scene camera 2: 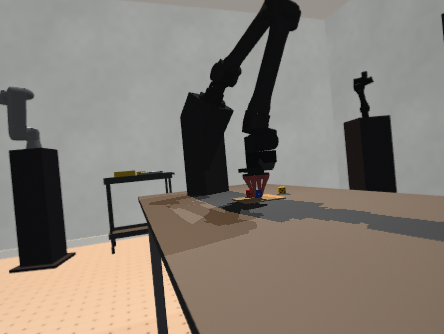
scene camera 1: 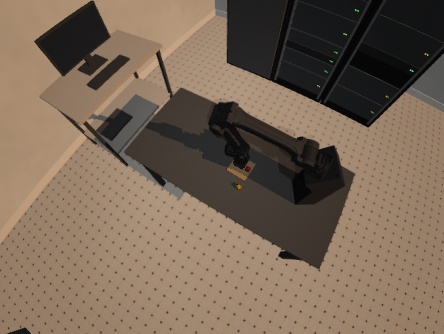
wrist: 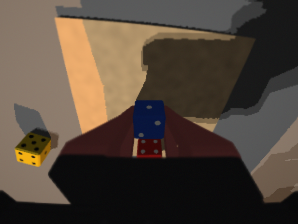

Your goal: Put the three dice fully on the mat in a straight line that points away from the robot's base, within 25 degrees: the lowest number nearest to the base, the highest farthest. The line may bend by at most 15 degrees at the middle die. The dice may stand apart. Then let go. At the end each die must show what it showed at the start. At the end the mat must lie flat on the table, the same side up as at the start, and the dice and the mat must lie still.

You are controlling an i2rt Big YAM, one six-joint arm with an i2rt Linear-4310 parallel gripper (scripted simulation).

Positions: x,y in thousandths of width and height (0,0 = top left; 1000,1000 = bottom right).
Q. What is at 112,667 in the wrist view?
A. A yellow die.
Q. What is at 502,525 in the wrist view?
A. A blue die.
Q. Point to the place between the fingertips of my gripper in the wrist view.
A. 502,498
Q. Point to a tan mat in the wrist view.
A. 371,292
